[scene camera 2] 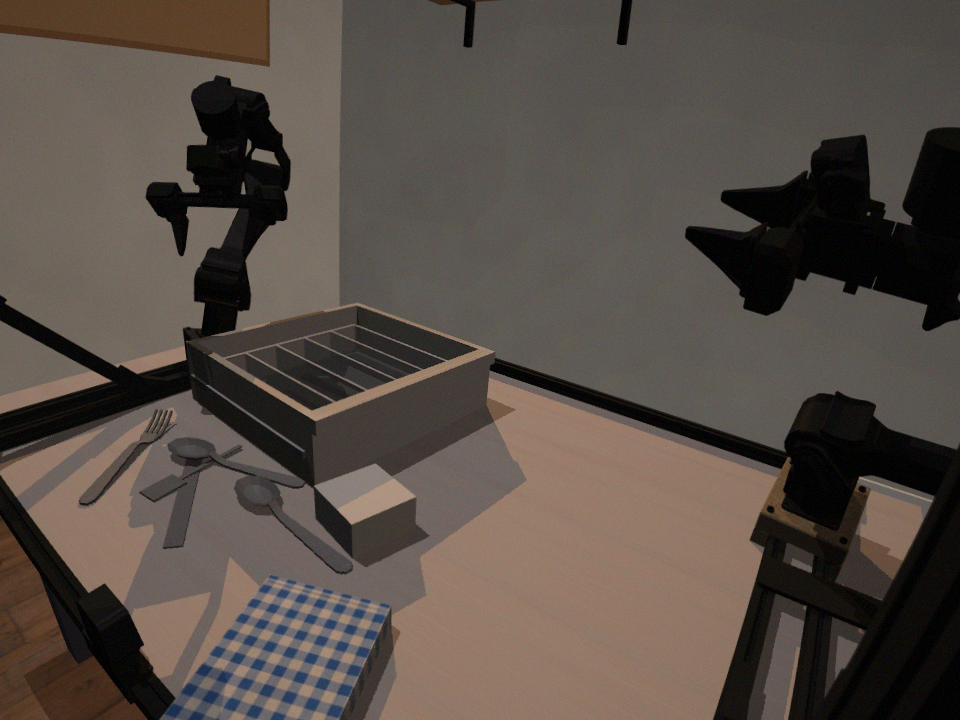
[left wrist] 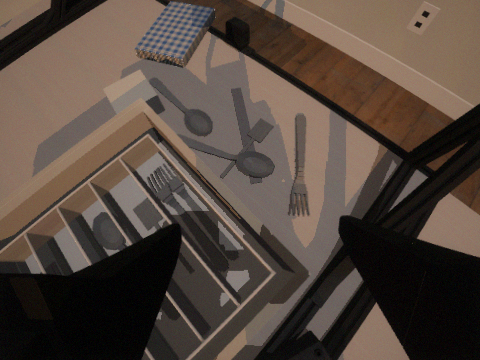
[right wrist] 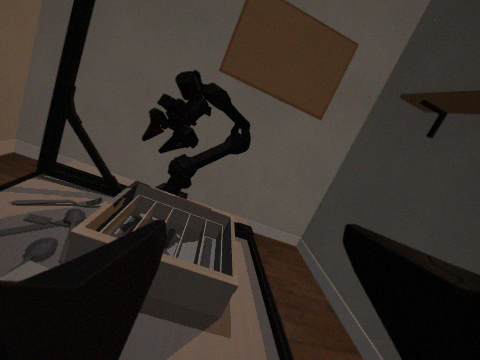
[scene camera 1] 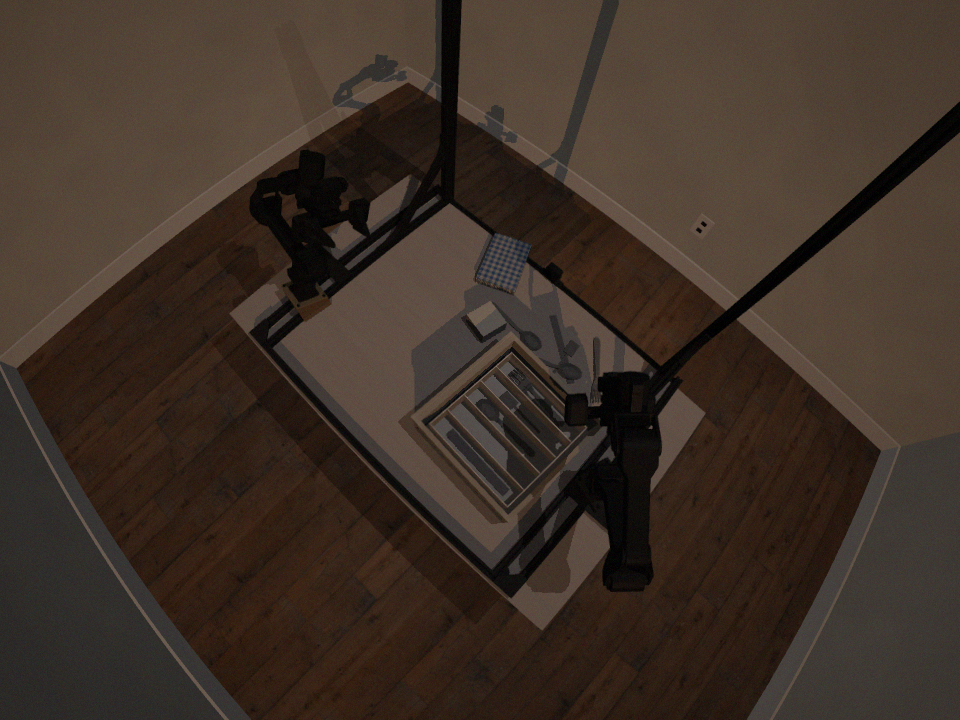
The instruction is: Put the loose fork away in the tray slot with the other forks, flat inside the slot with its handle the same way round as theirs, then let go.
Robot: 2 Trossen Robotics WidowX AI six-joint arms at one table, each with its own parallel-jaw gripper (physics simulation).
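The loose fork [scene camera 1: 596,356] [scene camera 2: 122,465] [left wrist: 300,145] [right wrist: 42,202] lies on the table beside the cutlery tray [scene camera 1: 461,375] [scene camera 2: 403,426] [left wrist: 100,140] [right wrist: 190,295]. In the left wrist view its handle points up and its tines point down. Forks [left wrist: 175,192] in the tray's slot nearest the loose cutlery have tines at upper left and handles toward lower right. My left gripper [scene camera 2: 218,246] [left wrist: 259,228] [right wrist: 150,145] is open and empty, raised above the tray's end and the fork. My right gripper [scene camera 1: 350,240] [scene camera 2: 705,212] [right wrist: 255,231] is open and empty, far from the fork.
Two loose spoons [scene camera 2: 258,492] [left wrist: 255,164] and crossed flat utensils [scene camera 2: 179,515] [left wrist: 261,131] lie between the fork and the tray. A pale block [scene camera 1: 486,319] [scene camera 2: 379,511] stands by the tray corner. A blue checked cloth [scene camera 1: 502,263] [scene camera 2: 294,643] [left wrist: 176,32] lies near the table edge.
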